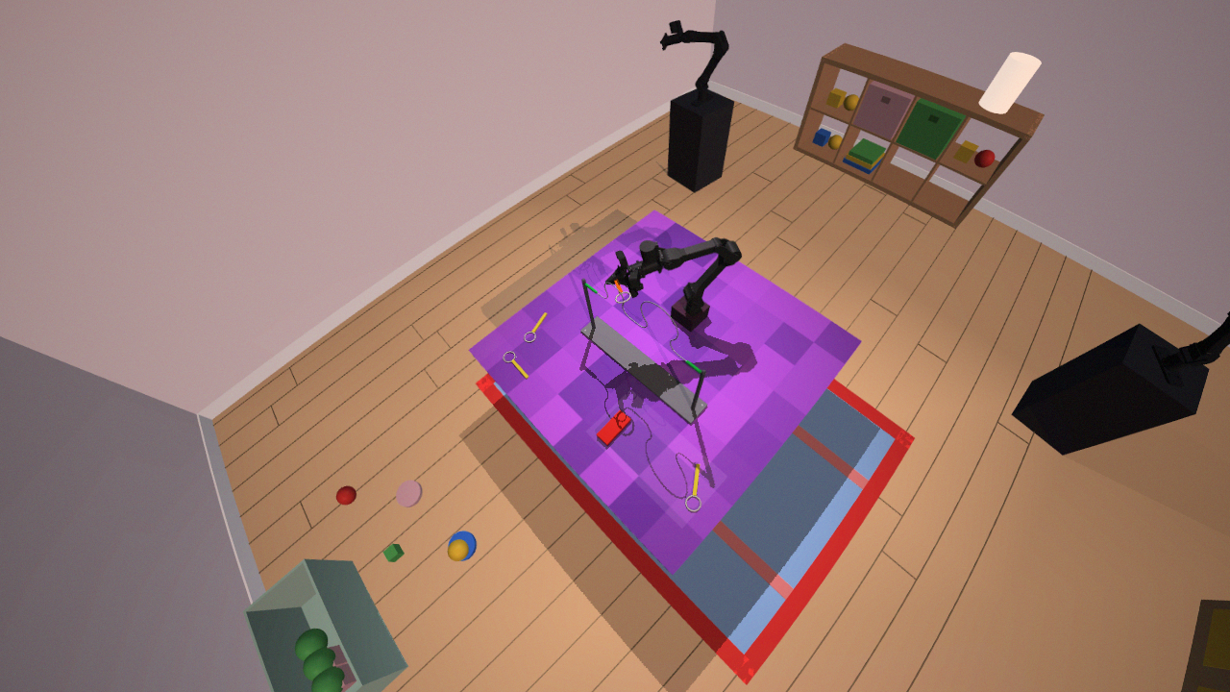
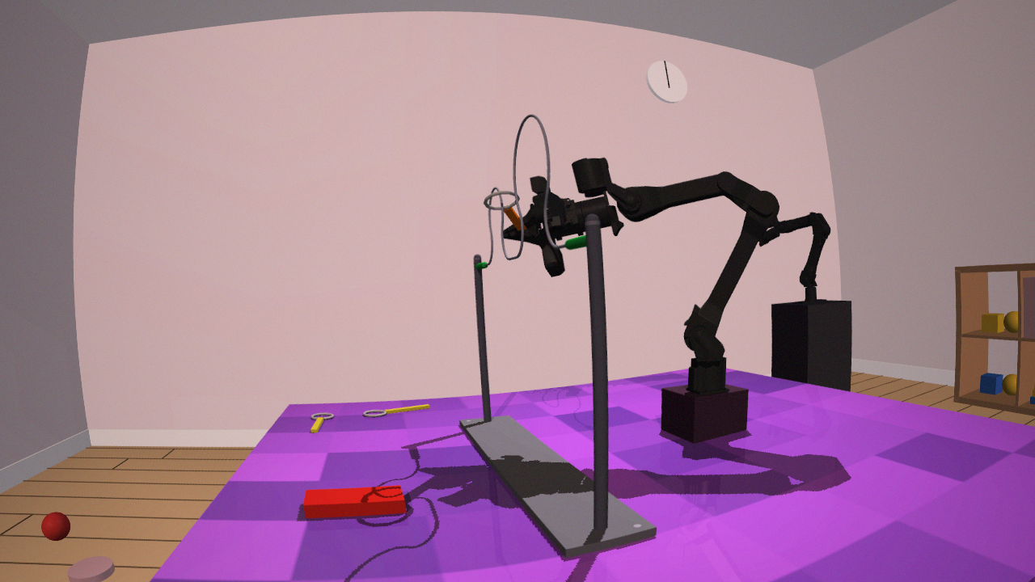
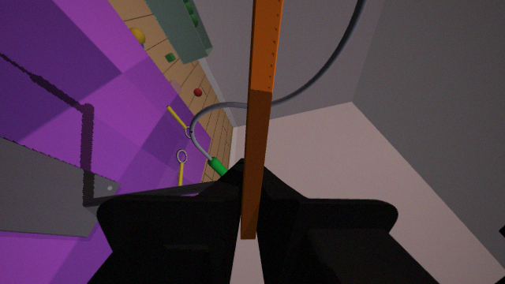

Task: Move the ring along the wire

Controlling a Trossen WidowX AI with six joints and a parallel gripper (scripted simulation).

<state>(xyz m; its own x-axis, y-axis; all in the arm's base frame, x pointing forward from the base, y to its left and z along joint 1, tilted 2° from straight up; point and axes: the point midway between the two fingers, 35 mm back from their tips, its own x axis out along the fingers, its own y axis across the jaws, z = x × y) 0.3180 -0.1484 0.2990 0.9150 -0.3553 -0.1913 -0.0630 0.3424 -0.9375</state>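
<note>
My gripper tip is 90 mm to the right of the ring with orange handle and 30 mm below it. From my gripper tip the other things lie so: red block 270 mm ahead, 350 mm to the left, 380 mm below.
</note>
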